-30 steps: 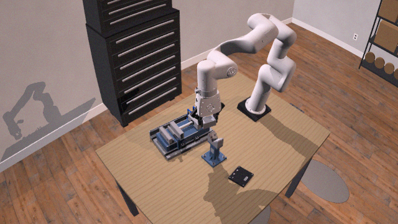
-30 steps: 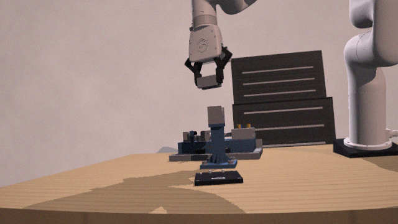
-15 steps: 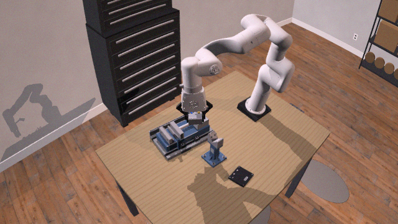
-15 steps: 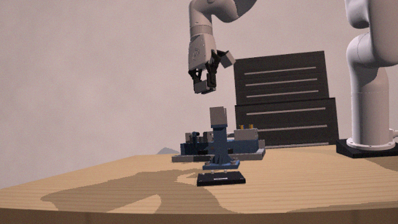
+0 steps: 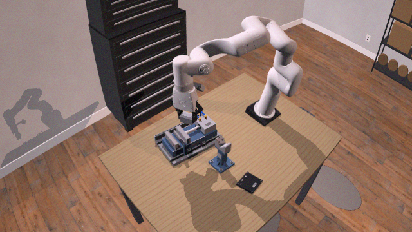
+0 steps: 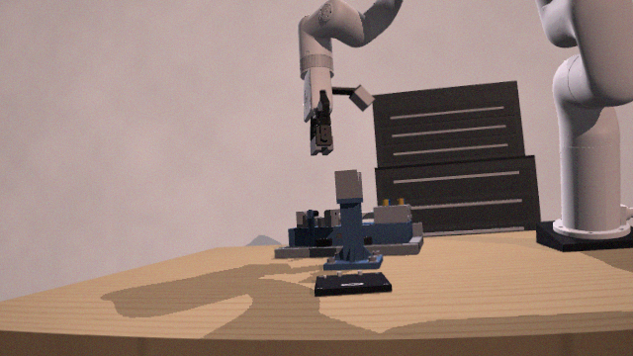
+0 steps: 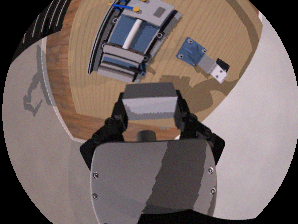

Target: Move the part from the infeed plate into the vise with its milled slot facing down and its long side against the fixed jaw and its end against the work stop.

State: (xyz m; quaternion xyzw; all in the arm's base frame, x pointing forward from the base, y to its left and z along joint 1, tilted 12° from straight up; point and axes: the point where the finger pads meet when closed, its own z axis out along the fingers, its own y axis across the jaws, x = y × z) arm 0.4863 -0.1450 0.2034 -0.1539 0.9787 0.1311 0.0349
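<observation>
Now: hand 7 cm past the white cylinder rod, 5 cm to the left of it and 17 cm above it. Also, from my hand: part: 2 cm below; then air cylinder: 14 cm behind, 3 cm to the right, 17 cm below.
</observation>
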